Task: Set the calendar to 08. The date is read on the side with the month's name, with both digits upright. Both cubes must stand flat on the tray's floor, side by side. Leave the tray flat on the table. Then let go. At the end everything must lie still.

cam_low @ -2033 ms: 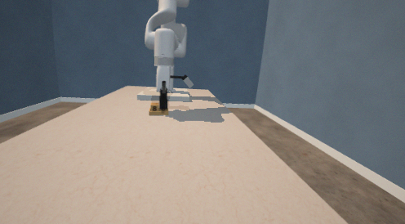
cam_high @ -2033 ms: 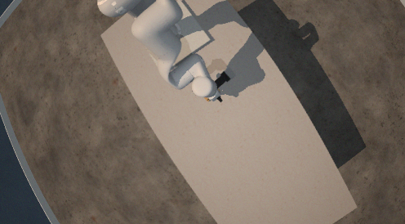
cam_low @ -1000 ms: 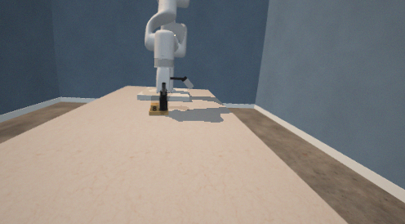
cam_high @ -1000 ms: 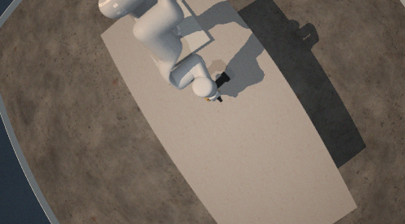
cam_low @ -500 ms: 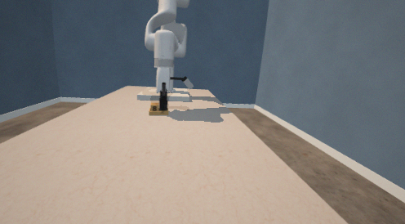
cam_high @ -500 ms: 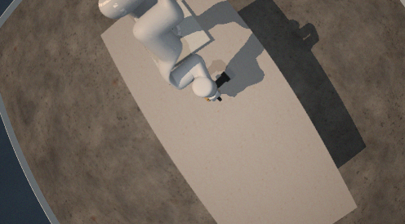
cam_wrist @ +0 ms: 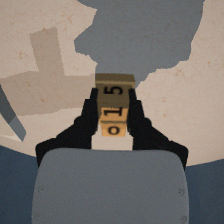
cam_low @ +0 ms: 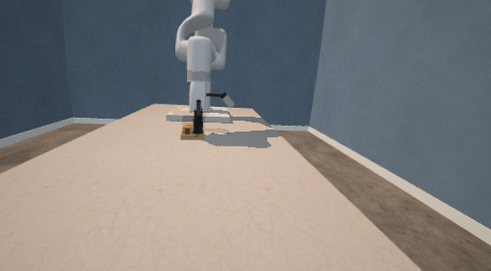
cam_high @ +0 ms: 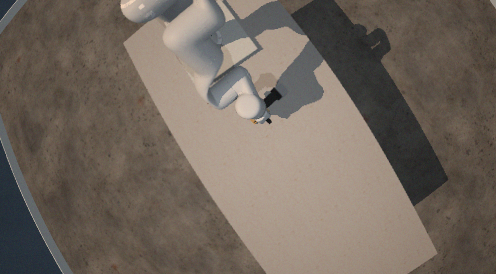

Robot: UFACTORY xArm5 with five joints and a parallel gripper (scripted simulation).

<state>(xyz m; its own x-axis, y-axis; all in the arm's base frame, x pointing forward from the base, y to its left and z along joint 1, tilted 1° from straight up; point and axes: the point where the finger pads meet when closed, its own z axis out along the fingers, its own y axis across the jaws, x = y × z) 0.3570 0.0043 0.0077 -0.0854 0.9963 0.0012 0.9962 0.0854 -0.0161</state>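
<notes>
Right now the wooden calendar tray is 3 cm below my hand and 2 cm to the right of it.
</notes>
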